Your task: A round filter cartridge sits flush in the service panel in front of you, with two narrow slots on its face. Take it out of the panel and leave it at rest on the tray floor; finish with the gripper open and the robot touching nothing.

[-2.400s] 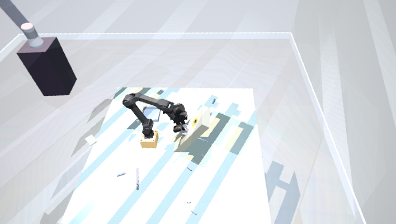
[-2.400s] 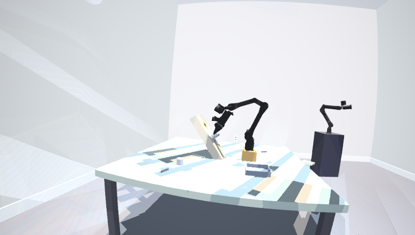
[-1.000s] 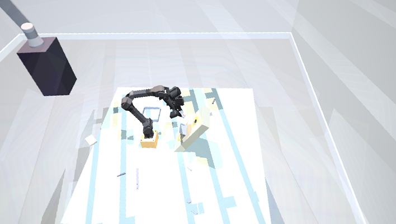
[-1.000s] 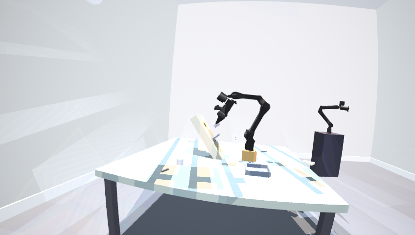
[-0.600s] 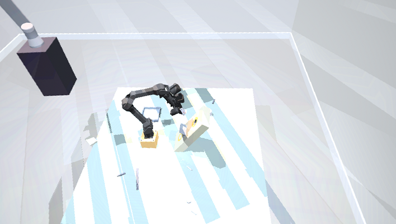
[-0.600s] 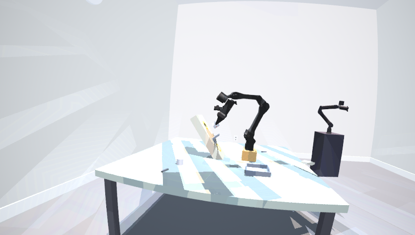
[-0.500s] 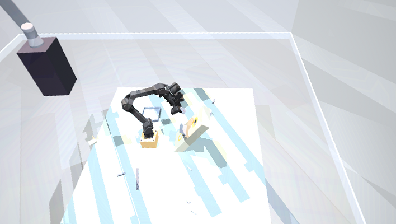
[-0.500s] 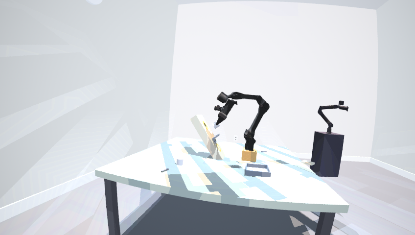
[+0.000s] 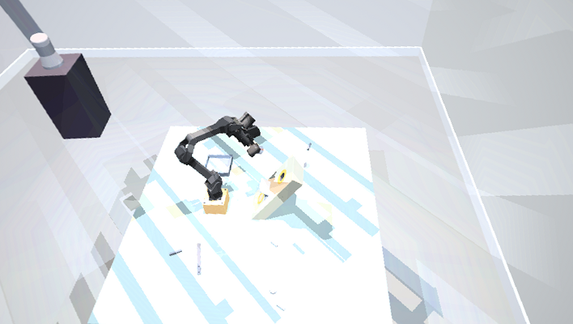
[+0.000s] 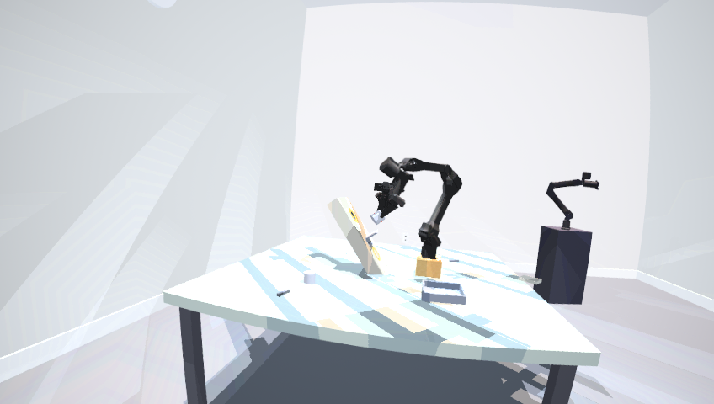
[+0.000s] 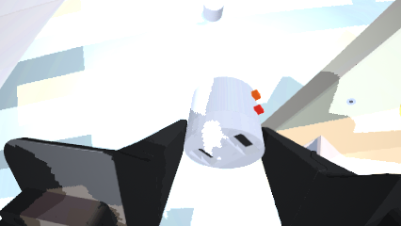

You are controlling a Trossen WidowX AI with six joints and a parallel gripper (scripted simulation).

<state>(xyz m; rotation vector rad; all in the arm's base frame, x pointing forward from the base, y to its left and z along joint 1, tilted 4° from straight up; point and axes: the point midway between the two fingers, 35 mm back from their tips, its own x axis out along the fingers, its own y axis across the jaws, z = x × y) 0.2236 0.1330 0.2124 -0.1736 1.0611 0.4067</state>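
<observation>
My gripper tip is 26 cm past the blue-grey tray, 25 cm above it and 14 cm to the right of it. From my gripper tip the other things lie so: round filter cartridge: right at my gripper tip; cream service panel: 18 cm to the right, 10 cm below, 9 cm ahead.
</observation>
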